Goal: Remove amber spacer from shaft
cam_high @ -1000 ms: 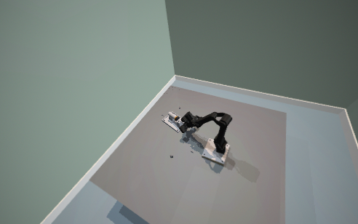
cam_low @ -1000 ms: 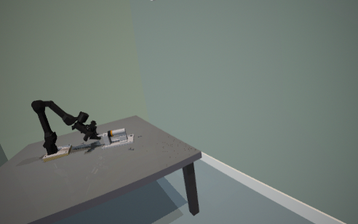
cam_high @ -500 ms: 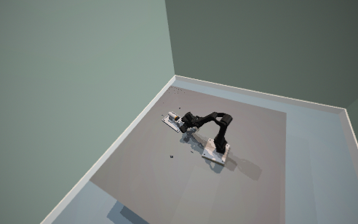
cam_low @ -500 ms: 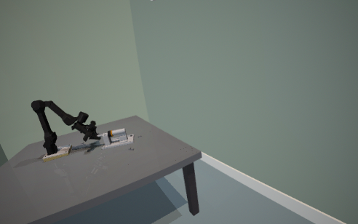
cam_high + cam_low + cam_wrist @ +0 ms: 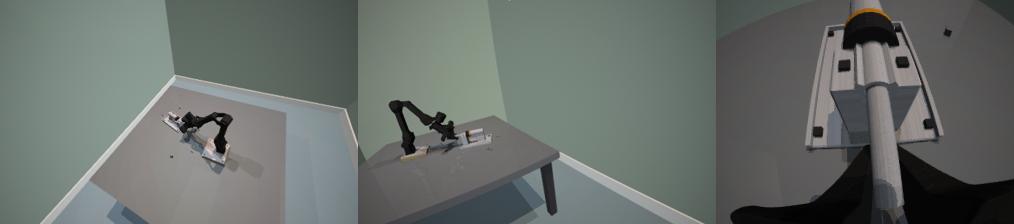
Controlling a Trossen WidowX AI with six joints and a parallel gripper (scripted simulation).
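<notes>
Now: gripper tip 5 cm short of the grey steel shaft, 2 cm to the left of it and 2 cm below it. Also, from my gripper tip: grey support block: 13 cm ahead, 5 cm to the right, 1 cm below; then amber spacer: 9 cm ahead, 4 cm to the right, 2 cm above; then black spacer: 7 cm ahead, 3 cm to the right, 2 cm above.
</notes>
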